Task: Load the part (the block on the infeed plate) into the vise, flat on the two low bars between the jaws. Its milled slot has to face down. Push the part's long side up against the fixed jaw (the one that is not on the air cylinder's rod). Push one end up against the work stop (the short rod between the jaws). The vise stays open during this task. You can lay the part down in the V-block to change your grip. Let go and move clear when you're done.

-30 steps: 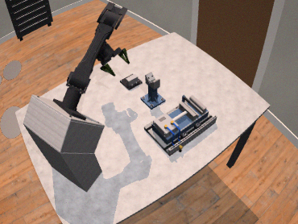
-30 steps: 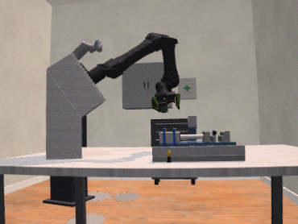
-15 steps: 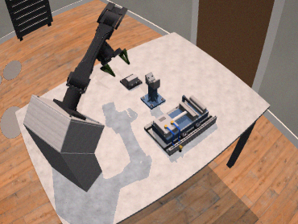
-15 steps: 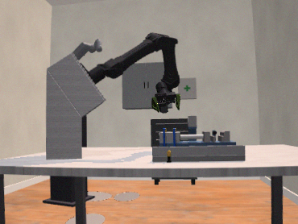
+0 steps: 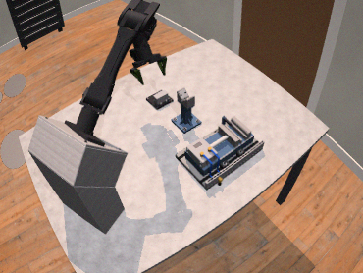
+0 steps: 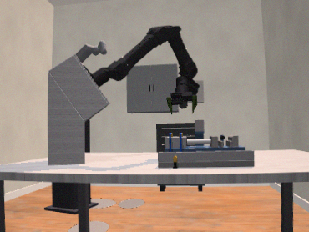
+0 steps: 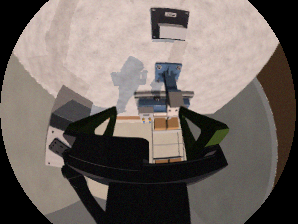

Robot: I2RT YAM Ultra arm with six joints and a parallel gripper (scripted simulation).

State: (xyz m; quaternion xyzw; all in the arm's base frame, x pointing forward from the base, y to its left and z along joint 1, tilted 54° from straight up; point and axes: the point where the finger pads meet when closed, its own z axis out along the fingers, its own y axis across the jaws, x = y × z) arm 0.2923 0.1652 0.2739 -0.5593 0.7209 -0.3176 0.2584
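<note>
The grey part lies 4 cm ahead of my hand, 7 cm to the left of it and 18 cm below it. From my hand the other things lie so: dark infeed plate (4 cm ahead, 8 cm to the left, 20 cm below); then moving jaw (19 cm ahead, 28 cm to the right, 13 cm below); then air cylinder rod (14 cm ahead, 29 cm to the right, 13 cm below).
</note>
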